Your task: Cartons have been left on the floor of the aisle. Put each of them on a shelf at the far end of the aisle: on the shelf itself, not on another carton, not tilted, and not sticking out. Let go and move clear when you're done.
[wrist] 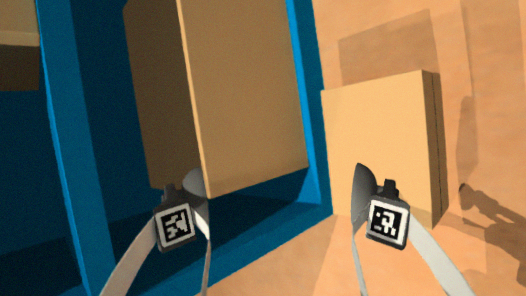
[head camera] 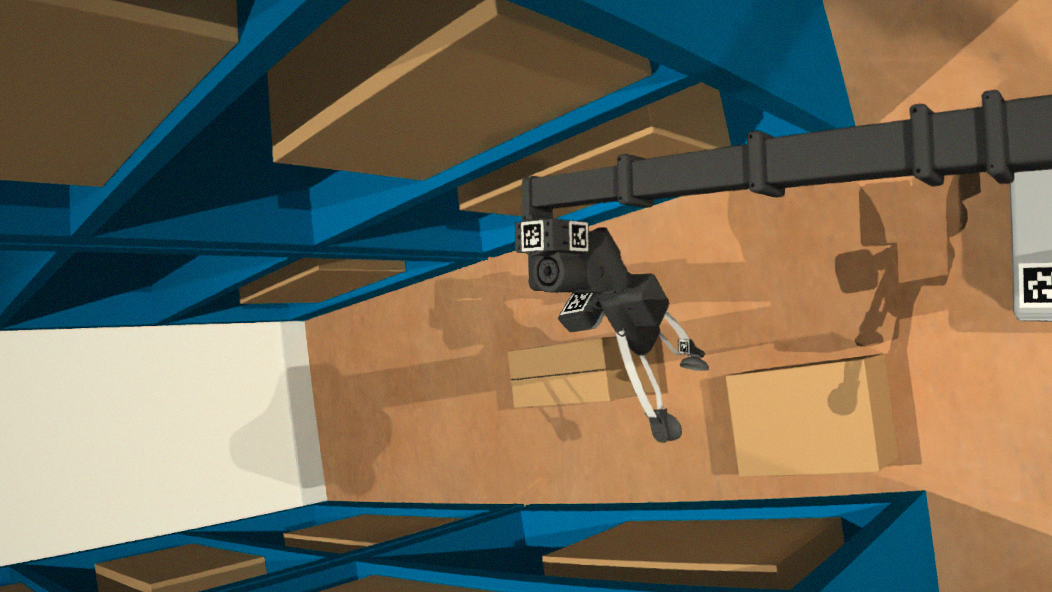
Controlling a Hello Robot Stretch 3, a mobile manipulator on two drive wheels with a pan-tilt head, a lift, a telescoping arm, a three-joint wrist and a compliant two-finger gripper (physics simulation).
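Frame: origin at the robot's base, x right, y ahead, z up, level; millimetres.
Seen in the pictures: gripper, fingertip midpoint: [head camera: 686, 404].
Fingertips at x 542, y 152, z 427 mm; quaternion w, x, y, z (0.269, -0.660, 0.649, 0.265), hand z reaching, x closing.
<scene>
Offsets run from my fingertips to a thing's top centre. "spot": to the spot under its first point.
Two tan cartons lie on the aisle floor. The smaller, farther carton @[dx +442, dy +8, dz -247 mm] [head camera: 560, 371] shows a seam along its face. The larger, nearer carton @[dx -37, dy +66, dz -307 mm] [head camera: 805, 419] [wrist: 377, 130] lies near the lower rack; in the wrist view it appears at the right, partly behind a finger. My gripper [head camera: 679, 395] [wrist: 277, 186] is open, with nothing between its fingers. In the head view it appears between the two cartons, above the floor; its exact height is hard to tell. It partly hides the right side of the farther carton.
Blue shelf racks [head camera: 908, 541] [wrist: 325, 192] line both sides of the aisle. Several cartons stand on them, one @[spot: dx +98, dy +266, dz -188 mm] [head camera: 691, 543] [wrist: 245, 95] in the lower rack's end bay. A white wall [head camera: 147, 427] closes the far end. The extended arm crosses the upper right.
</scene>
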